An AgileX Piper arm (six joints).
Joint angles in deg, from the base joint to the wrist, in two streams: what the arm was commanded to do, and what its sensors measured. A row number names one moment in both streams.
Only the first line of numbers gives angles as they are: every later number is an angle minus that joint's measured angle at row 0.
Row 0, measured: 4.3, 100.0, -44.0, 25.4, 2.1, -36.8
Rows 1 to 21, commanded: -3.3, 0.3, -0.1, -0.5, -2.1, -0.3; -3.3, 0.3, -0.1, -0.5, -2.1, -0.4; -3.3, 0.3, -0.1, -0.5, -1.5, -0.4; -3.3, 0.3, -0.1, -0.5, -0.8, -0.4; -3.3, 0.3, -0.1, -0.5, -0.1, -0.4; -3.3, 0.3, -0.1, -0.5, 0.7, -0.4; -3.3, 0.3, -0.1, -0.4, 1.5, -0.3; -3.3, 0.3, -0.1, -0.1, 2.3, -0.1; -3.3, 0.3, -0.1, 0.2, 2.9, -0.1; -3.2, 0.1, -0.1, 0.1, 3.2, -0.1; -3.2, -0.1, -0.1, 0.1, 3.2, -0.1; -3.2, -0.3, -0.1, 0.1, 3.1, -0.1; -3.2, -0.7, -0.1, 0.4, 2.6, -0.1; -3.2, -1.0, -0.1, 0.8, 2.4, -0.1; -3.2, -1.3, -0.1, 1.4, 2.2, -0.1; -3.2, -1.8, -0.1, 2.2, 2.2, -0.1; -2.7, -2.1, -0.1, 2.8, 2.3, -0.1; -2.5, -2.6, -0.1, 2.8, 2.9, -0.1; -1.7, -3.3, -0.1, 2.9, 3.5, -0.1; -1.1, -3.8, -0.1, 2.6, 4.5, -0.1; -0.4, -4.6, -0.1, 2.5, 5.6, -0.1
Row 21, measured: -2.4, -2.1, 0.0, 2.1, 2.8, -0.1
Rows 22 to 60, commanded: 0.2, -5.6, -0.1, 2.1, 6.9, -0.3; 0.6, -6.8, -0.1, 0.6, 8.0, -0.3; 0.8, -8.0, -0.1, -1.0, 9.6, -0.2; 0.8, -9.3, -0.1, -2.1, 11.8, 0.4; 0.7, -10.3, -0.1, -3.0, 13.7, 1.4; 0.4, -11.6, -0.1, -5.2, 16.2, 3.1; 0.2, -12.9, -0.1, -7.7, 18.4, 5.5; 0.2, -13.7, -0.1, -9.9, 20.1, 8.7; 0.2, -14.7, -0.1, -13.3, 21.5, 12.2; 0.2, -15.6, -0.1, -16.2, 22.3, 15.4; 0.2, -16.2, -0.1, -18.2, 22.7, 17.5; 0.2, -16.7, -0.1, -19.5, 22.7, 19.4; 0.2, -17.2, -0.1, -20.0, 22.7, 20.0; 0.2, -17.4, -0.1, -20.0, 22.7, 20.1; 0.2, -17.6, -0.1, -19.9, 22.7, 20.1; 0.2, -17.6, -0.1, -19.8, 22.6, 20.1; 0.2, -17.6, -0.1, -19.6, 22.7, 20.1; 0.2, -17.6, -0.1, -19.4, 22.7, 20.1; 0.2, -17.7, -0.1, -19.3, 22.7, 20.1; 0.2, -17.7, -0.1, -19.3, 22.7, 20.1; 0.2, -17.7, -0.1, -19.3, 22.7, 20.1; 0.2, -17.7, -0.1, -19.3, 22.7, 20.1; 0.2, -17.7, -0.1, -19.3, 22.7, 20.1; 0.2, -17.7, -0.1, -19.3, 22.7, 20.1; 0.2, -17.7, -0.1, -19.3, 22.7, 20.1; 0.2, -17.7, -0.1, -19.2, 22.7, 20.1; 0.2, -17.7, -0.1, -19.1, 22.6, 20.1; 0.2, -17.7, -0.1, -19.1, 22.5, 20.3; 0.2, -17.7, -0.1, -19.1, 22.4, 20.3; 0.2, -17.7, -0.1, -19.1, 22.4, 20.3; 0.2, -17.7, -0.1, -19.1, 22.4, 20.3; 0.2, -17.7, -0.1, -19.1, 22.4, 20.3; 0.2, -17.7, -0.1, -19.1, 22.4, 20.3; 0.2, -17.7, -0.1, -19.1, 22.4, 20.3; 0.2, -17.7, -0.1, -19.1, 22.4, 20.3; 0.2, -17.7, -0.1, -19.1, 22.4, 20.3; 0.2, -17.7, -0.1, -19.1, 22.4, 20.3; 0.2, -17.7, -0.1, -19.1, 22.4, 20.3; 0.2, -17.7, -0.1, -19.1, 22.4, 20.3
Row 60, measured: 0.3, -17.1, 0.0, -19.0, 22.9, 20.1
